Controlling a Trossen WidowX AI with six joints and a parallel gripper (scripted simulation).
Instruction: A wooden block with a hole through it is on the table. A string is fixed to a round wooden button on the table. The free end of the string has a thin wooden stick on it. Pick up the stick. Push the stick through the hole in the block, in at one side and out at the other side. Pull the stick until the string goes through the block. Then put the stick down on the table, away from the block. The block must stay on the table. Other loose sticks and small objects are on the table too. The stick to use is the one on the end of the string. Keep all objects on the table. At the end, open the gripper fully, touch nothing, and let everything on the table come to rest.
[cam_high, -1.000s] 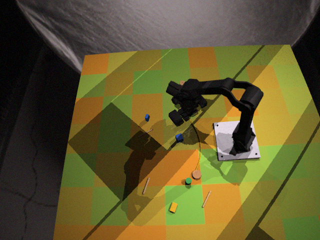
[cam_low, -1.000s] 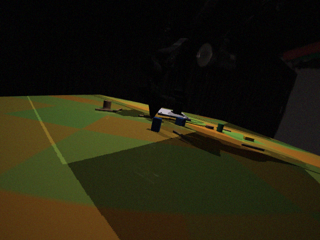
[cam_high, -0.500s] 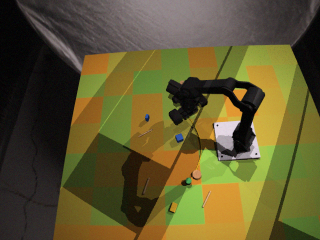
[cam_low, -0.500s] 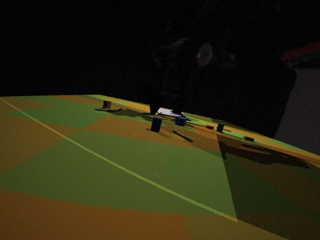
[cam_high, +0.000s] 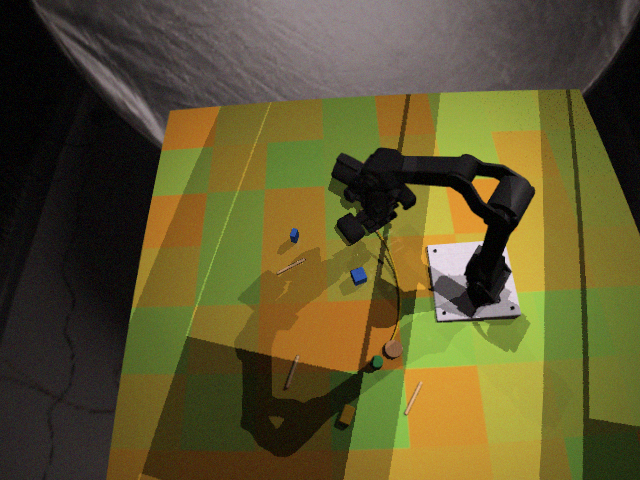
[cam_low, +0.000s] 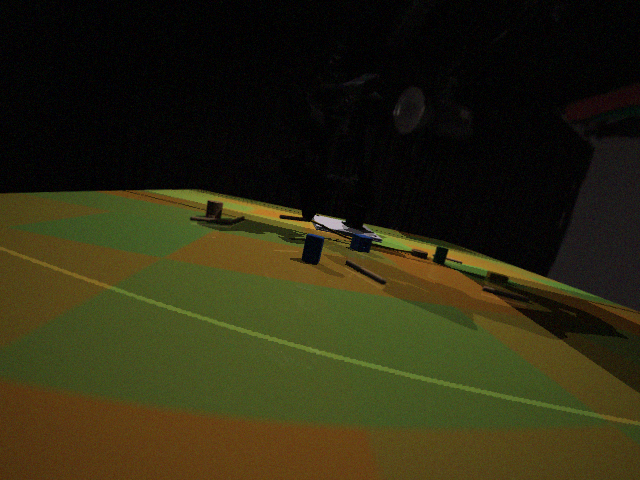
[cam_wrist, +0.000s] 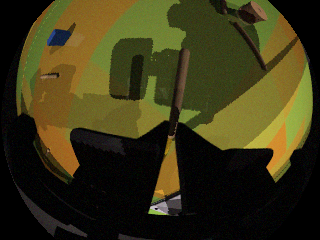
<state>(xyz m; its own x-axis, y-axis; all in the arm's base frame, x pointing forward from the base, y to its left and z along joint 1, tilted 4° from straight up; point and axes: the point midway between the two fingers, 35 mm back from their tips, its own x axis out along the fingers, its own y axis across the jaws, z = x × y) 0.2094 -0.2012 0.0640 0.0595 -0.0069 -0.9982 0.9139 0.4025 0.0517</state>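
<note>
Right now the round wooden button is 29 cm to the left of my gripper tip, 2 cm below it and 2 cm ahead of it. The rest, counted from my gripper tip: brown cylinder 19 cm to the right, 1 cm below, 1 cm behind; loose stick 21 cm ahead, 4 cm to the left, 3 cm below; thin wooden stick 1 cm to the right, 1 cm ahead.
</note>
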